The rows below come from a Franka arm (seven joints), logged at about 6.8 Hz.
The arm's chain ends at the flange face. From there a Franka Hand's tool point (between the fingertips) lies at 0.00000 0.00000 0.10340 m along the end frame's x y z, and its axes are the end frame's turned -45 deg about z.
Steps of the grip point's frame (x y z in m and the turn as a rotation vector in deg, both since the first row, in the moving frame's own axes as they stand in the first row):
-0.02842 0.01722 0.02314 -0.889 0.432 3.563
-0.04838 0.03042 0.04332 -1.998 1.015 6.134
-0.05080 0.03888 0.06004 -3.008 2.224 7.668
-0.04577 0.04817 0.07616 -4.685 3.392 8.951
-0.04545 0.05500 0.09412 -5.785 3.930 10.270
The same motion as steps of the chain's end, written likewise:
-0.00959 0.03164 0.02316 -0.323 0.934 3.563
-0.01647 0.05426 0.04340 -0.695 2.131 6.134
-0.01501 0.06197 0.06026 -0.554 3.700 7.668
-0.00842 0.06398 0.07669 -0.914 5.711 8.951
-0.00534 0.06757 0.09489 -1.312 6.870 10.270

